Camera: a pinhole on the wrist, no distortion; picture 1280 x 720 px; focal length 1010.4 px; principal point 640.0 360.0 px. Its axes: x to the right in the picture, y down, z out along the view. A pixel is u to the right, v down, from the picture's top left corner.
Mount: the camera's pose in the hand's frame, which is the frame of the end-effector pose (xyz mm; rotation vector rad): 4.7 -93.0 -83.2 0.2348 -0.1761 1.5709
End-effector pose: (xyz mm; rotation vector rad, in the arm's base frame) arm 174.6 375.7 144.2 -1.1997 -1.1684 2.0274
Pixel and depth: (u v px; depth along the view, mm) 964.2 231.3 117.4
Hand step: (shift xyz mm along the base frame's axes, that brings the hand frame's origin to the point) -46.2 45.2 73.9
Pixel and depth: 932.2 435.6 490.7
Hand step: -368.8 -147.8 181.3
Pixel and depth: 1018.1 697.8 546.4
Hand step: -365.1 -310.3 224.9
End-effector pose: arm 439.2 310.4 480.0 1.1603 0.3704 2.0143
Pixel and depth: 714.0 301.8 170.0
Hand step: 122.7 88.1 -14.0
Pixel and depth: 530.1 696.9 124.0
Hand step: 103.7 64.3 -80.9
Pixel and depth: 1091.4 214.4 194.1
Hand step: 120.8 53.3 58.2
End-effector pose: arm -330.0 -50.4 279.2 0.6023 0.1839 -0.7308
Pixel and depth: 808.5 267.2 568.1
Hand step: -64.6 -411.5 303.8
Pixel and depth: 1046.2 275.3 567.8
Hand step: 16.8 -352.8 392.0
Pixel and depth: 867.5 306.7 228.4
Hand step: -57.3 -160.5 67.5
